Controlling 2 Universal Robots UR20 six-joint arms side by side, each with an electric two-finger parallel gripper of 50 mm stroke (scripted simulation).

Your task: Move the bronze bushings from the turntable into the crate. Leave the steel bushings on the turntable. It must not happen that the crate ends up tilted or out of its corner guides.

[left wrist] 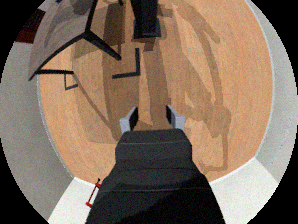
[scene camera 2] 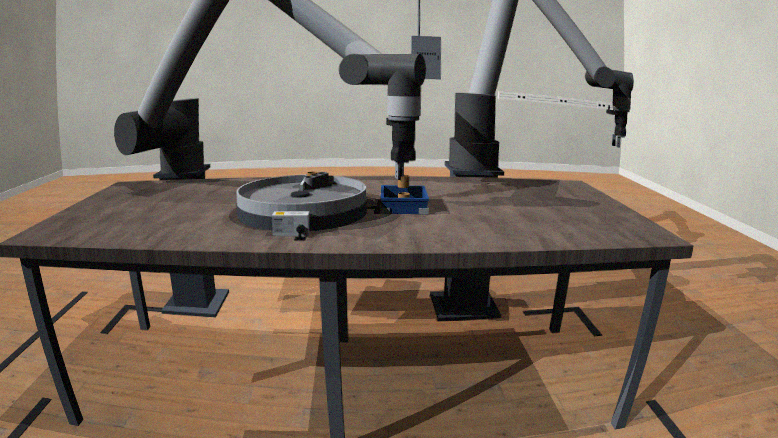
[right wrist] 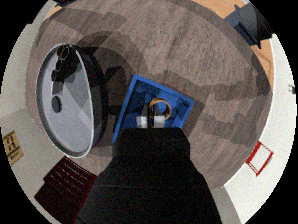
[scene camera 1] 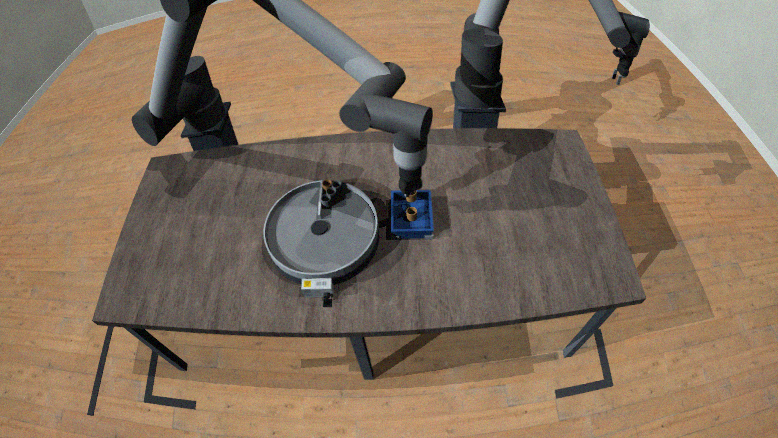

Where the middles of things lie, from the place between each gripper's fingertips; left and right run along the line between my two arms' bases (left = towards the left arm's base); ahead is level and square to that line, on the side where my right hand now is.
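Scene:
My right gripper [scene camera 2: 399,178] is 80 mm above the blue crate [scene camera 1: 423,225], and it's 10 mm to the right of the crate and 40 mm short of it.
From my left hand, the blue crate is 14 cm below, 78 cm ahead and 123 cm to the right.

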